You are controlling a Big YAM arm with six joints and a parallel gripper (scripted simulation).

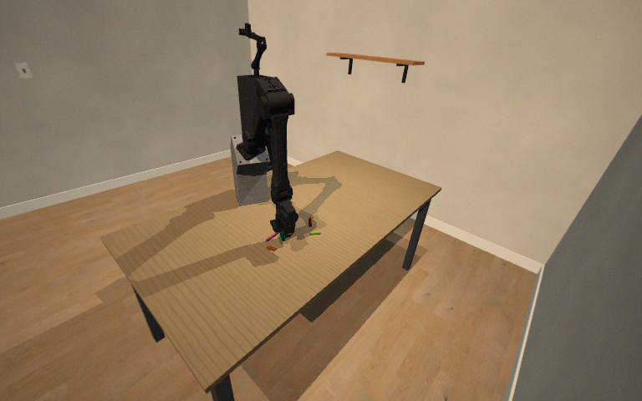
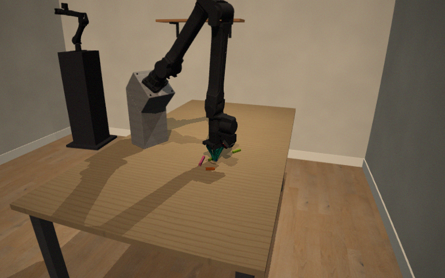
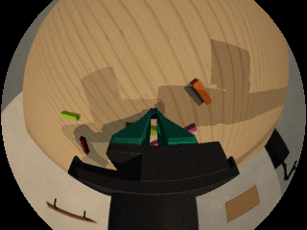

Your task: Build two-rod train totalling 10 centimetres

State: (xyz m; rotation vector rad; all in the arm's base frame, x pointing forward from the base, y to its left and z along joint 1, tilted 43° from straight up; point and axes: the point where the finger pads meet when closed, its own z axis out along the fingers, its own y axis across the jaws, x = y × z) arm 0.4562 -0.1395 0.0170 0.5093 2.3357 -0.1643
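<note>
The blue rod lies right at my hand. Also, from my hand: pink rod: 6 cm behind, 2 cm below; orange rod: 7 cm to the right, 2 cm below, 1 cm behind; red rod: 21 cm to the left, 2 cm below.
</note>
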